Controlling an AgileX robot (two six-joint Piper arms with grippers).
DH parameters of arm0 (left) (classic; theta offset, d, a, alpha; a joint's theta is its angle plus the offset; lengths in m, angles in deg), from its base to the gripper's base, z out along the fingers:
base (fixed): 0 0 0 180
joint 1: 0 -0.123 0 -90
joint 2: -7.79 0 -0.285 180
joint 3: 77.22 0 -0.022 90
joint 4: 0 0.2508 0 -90
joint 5: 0 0 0.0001 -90
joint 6: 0 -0.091 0 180
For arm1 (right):
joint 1: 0 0.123 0 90
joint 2: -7.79 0 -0.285 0
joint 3: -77.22 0 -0.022 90
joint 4: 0 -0.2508 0 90
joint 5: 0 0 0.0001 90
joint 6: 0 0.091 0 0
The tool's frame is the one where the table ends.
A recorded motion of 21 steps. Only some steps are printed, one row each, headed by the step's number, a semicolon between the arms.
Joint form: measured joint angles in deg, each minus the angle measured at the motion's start. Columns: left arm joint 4, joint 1, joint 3, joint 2, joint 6, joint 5; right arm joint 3, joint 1, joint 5, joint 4, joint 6, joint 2.
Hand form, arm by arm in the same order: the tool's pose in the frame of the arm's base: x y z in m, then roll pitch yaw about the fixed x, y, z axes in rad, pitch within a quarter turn. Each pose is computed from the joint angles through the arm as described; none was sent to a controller.
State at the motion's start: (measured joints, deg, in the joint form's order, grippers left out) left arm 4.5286 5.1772 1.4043 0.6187 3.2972 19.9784; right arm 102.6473 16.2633 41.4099 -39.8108 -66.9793 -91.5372
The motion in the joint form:
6: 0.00 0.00 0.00 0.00 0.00 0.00; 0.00 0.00 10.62 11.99 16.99 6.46
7: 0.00 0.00 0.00 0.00 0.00 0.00; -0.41 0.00 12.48 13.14 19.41 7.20
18: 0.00 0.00 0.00 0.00 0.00 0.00; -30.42 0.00 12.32 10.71 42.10 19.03
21: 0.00 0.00 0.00 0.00 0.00 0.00; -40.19 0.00 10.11 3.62 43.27 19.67
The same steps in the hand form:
6: 0.0533 -0.0024 0.1742 3.0553 1.2955 2.9896; 0.2915 0.1199 0.4870 -2.4475 1.0115 -1.6667
7: 0.0533 -0.0024 0.1742 3.0553 1.2955 2.9896; 0.2864 0.1180 0.4859 -2.5218 1.0058 -1.7415
18: 0.0533 -0.0024 0.1742 3.0553 1.2955 2.9896; 0.2386 0.1068 0.3869 2.8514 0.8203 -2.7008
21: 0.0533 -0.0024 0.1742 3.0553 1.2955 2.9896; 0.2306 0.1111 0.3442 2.6511 0.6944 -2.8732

